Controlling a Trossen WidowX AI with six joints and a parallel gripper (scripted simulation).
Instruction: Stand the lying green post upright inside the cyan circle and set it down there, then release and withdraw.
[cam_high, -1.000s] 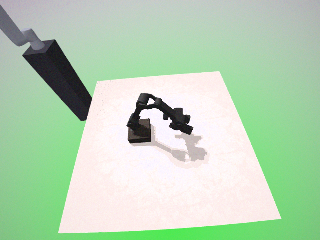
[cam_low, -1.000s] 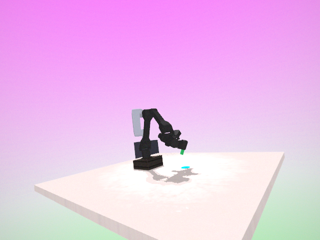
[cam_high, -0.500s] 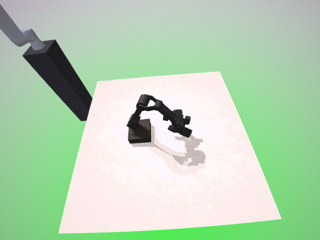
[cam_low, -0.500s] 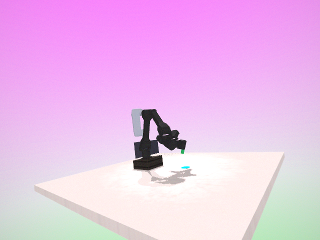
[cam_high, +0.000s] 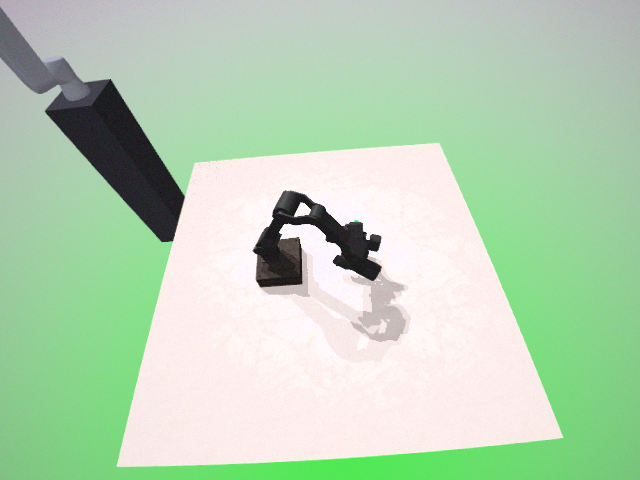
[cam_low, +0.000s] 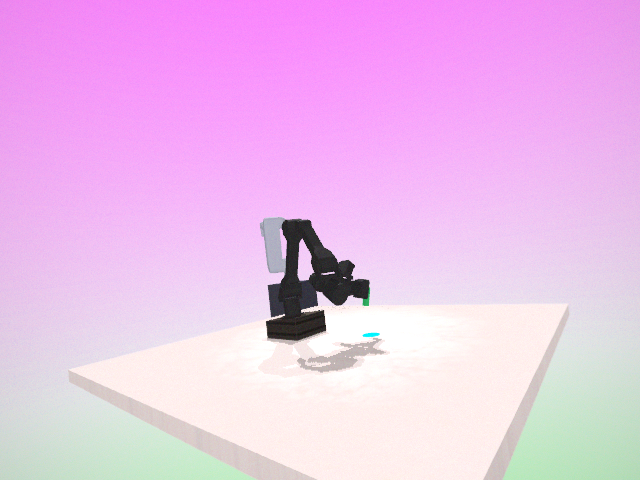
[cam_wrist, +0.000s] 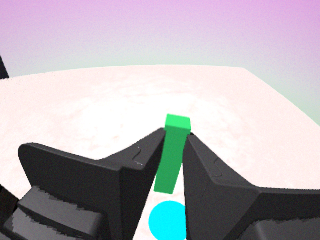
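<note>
My gripper tip is 15 cm above the cyan circle, 2 cm to the left of it and 1 cm short of it. From my gripper tip the other things lie so: green post 2 cm below.
</note>
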